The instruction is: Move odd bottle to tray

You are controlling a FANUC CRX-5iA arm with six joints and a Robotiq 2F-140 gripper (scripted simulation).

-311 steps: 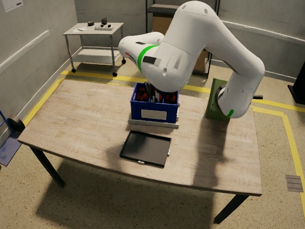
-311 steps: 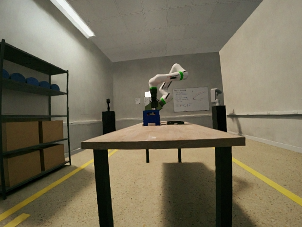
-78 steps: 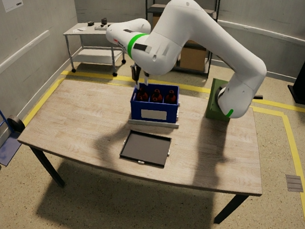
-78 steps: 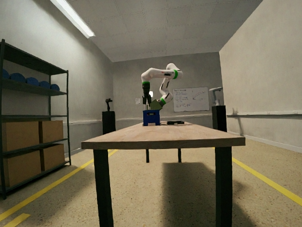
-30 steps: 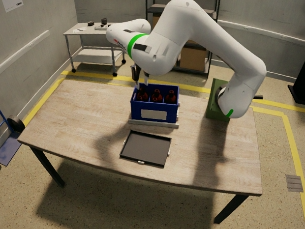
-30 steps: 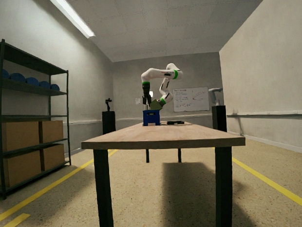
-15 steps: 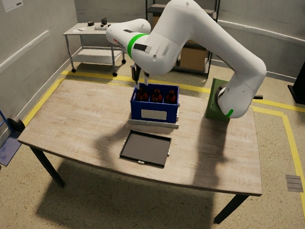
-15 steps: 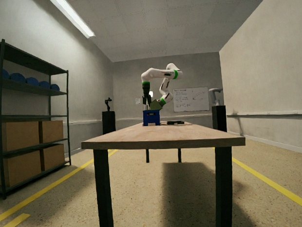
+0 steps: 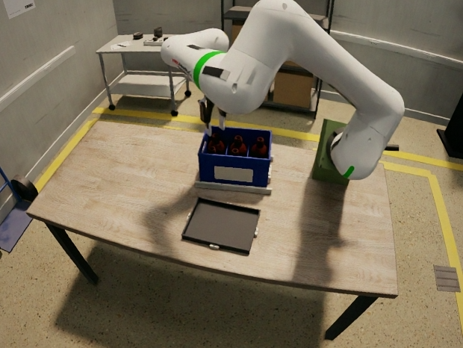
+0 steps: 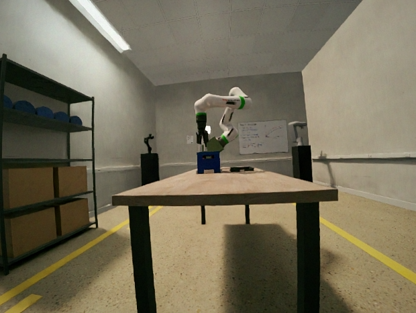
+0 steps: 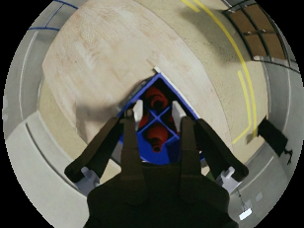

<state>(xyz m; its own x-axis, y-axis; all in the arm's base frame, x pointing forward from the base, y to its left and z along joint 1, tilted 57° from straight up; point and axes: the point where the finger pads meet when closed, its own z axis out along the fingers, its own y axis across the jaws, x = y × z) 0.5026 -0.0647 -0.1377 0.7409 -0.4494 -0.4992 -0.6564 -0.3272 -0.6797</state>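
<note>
My gripper is now 90 mm past the bottle and 130 mm above it. Round my hand: dark tray: 90 mm behind, 320 mm to the left, 200 mm below; blue crate: 90 mm behind, 40 mm to the left, 130 mm below.
</note>
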